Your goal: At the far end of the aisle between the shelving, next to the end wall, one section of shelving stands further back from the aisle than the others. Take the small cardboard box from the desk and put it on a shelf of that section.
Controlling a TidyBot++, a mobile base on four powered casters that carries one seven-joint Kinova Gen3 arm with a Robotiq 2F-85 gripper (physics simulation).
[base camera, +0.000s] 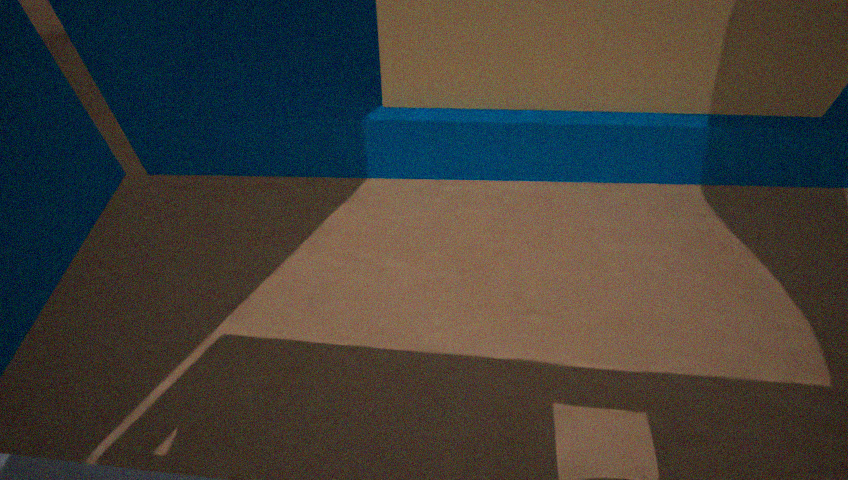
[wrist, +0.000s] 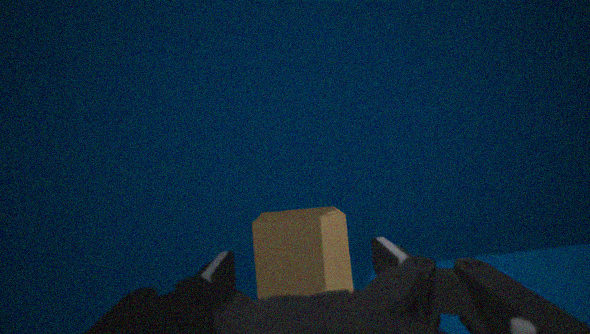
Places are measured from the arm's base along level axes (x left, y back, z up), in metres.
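Pixels of known places: gripper, fingertip midpoint: (wrist: 303, 259).
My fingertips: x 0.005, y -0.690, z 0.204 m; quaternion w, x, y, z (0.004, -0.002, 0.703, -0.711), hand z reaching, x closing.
Note:
Behind a point stands the place of what it marks.
The small cardboard box (wrist: 289, 257) @[z 0.206, x 0.014, y -0.692 m] shows low in the middle of the wrist view, with a gap between it and each fingertip. Its lower part is hidden behind the gripper body. My gripper (wrist: 303, 259) @[z 0.204, x 0.005, y -0.690 m] is open, with one finger on each side of the box. Behind and around the box is a dark blue surface (wrist: 280, 110) @[z 0.358, x 0.021, y -0.942 m], which looks like shelving; the box seems to rest on it, but the contact is hidden. In the base view, blue shelving (base camera: 535, 151) @[z -0.355, x -0.079, y -0.494 m] with a low lit ledge stands across the floor. The box and gripper do not show there.
A blue side panel (base camera: 35, 196) @[z -0.327, x 0.356, y -0.356 m] stands at the left of the base view, with a narrow tan gap beside the dark blue panel (base camera: 238, 89) @[z -0.320, x 0.234, y -0.520 m]. A tan wall (base camera: 535, 53) @[z -0.259, x -0.062, y -0.513 m] shows above the ledge. Light and shadow cross the brown floor (base camera: 476, 267) @[z -0.397, x -0.025, y -0.370 m]. A brighter blue patch lies at the wrist view's right.

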